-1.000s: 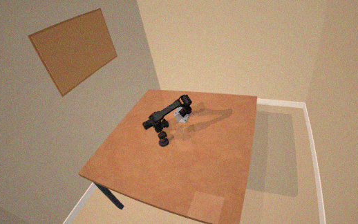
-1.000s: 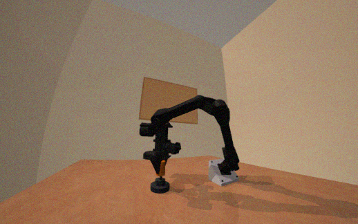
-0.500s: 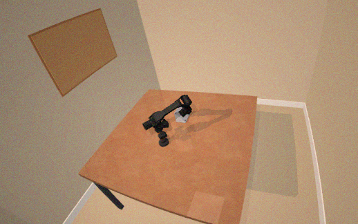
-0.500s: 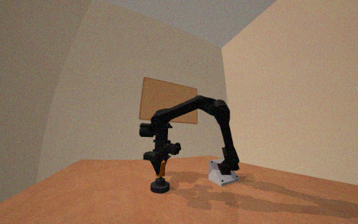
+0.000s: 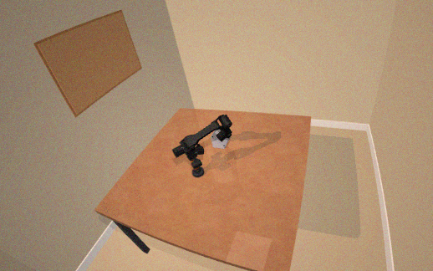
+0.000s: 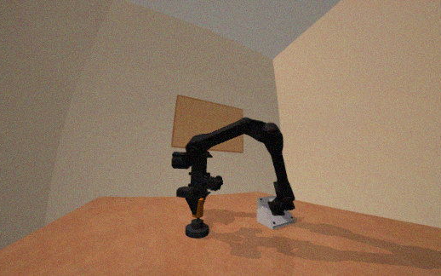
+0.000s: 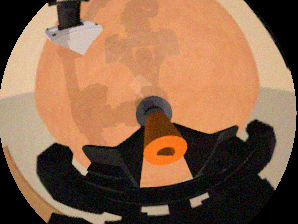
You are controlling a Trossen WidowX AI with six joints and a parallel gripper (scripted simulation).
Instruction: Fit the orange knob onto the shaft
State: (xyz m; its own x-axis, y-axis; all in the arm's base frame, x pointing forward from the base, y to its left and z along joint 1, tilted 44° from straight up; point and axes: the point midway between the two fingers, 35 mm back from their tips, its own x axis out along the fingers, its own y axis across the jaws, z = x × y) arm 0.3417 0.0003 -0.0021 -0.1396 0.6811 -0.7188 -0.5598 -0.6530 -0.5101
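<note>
My gripper tip is 20 mm below the orange knob. The rest, counted from my gripper tip: round dark pedestal (40 mm below).
</note>
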